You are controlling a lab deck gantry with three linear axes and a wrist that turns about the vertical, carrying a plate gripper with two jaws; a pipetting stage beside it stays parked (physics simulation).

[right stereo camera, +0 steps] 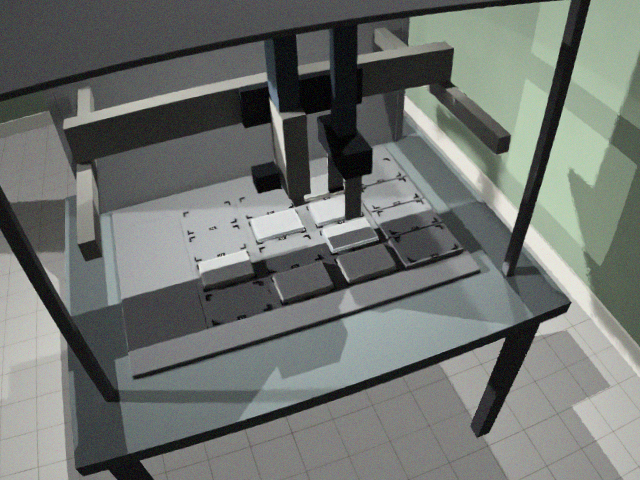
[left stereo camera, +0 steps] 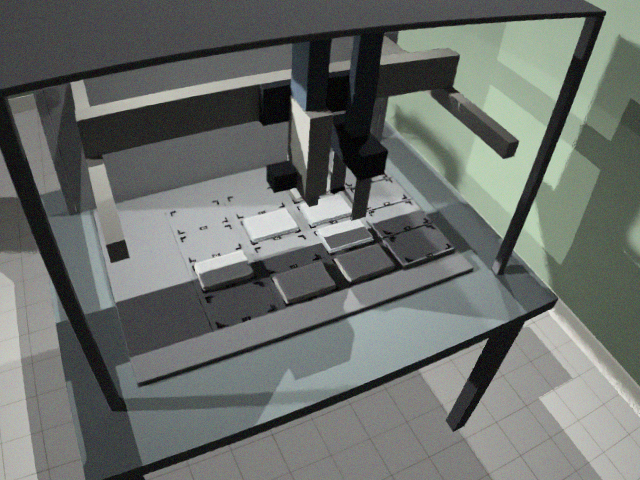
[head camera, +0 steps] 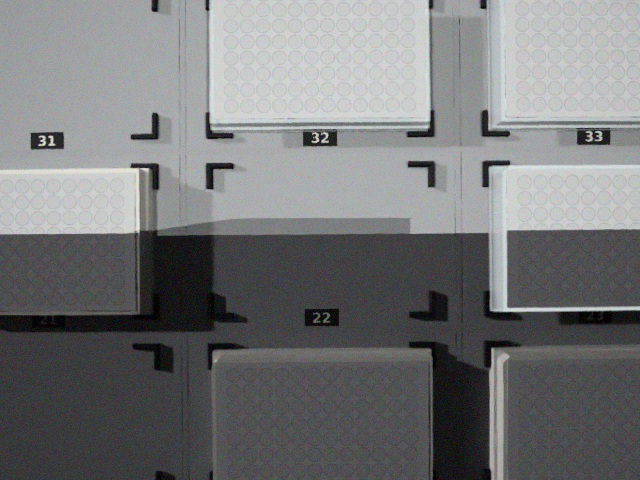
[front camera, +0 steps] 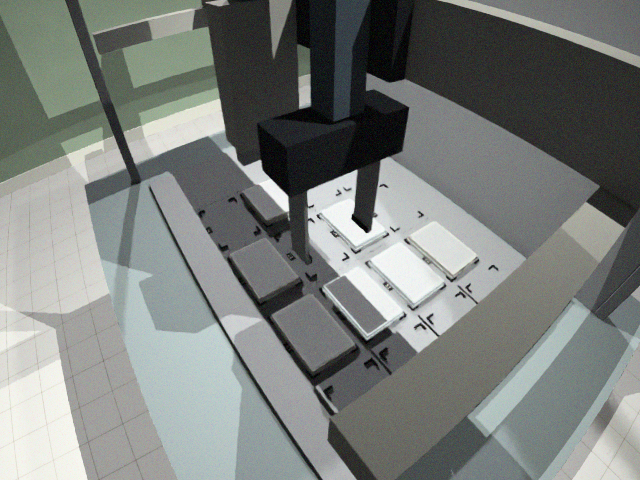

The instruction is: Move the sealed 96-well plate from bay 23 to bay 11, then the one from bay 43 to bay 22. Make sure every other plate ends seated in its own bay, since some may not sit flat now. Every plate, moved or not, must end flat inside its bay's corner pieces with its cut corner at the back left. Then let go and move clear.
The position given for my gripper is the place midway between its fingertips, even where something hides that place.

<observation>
In view: my gripper (front camera: 332, 239), a bay 11 (head camera: 79, 399), a bay 23 (front camera: 398, 324), a bay 22 (head camera: 363, 233), a low front rail (front camera: 306, 416) and a bay 44 (front camera: 483, 281).
My gripper is seen too in the right stereo camera view (right stereo camera: 344, 203) and in the left stereo camera view (left stereo camera: 347, 203). The bay 22 is seen too in the front camera view (front camera: 327, 254). The low front rail is seen too in the right stereo camera view (right stereo camera: 245, 331) and in the left stereo camera view (left stereo camera: 189, 353).
</observation>
